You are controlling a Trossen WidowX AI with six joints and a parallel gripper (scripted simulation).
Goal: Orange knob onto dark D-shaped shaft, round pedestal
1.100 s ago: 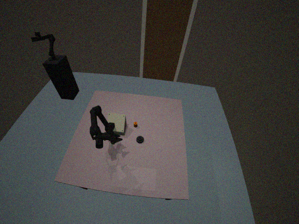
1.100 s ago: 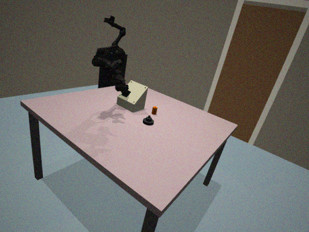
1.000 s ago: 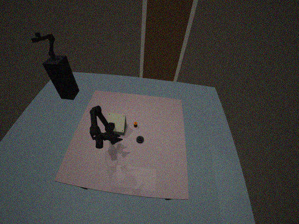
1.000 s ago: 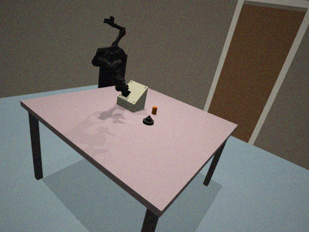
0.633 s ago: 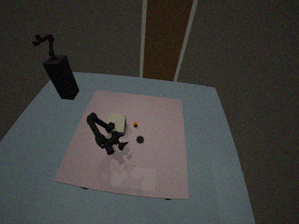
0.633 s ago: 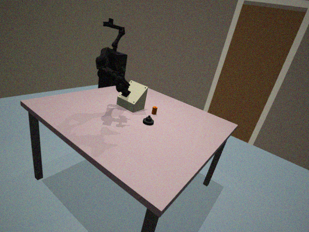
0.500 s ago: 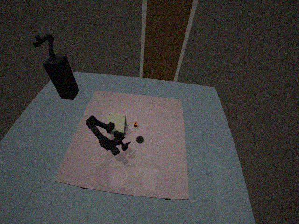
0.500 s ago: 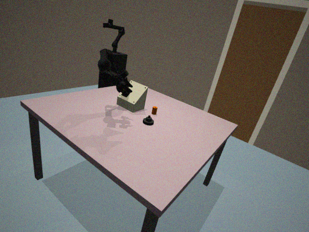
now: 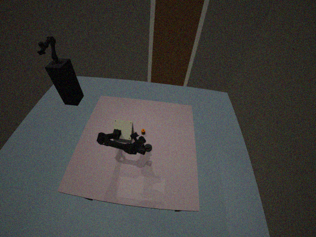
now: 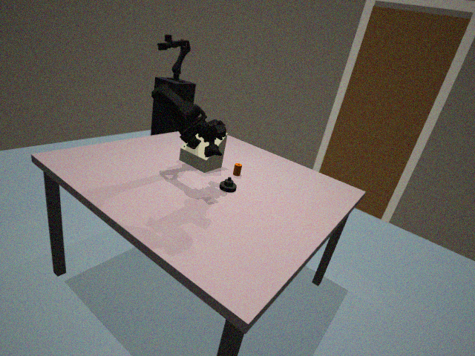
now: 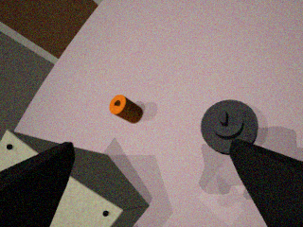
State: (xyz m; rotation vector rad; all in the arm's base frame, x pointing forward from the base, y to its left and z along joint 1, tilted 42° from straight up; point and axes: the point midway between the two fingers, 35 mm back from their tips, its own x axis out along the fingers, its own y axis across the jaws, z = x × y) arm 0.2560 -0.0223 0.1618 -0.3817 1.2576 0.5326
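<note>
The orange knob is 1 cm behind my gripper tip, 20 cm to the left of it and 17 cm below it. The rest, counted from my gripper tip: dark round pedestal: 6 cm ahead, 2 cm to the left, 17 cm below.
</note>
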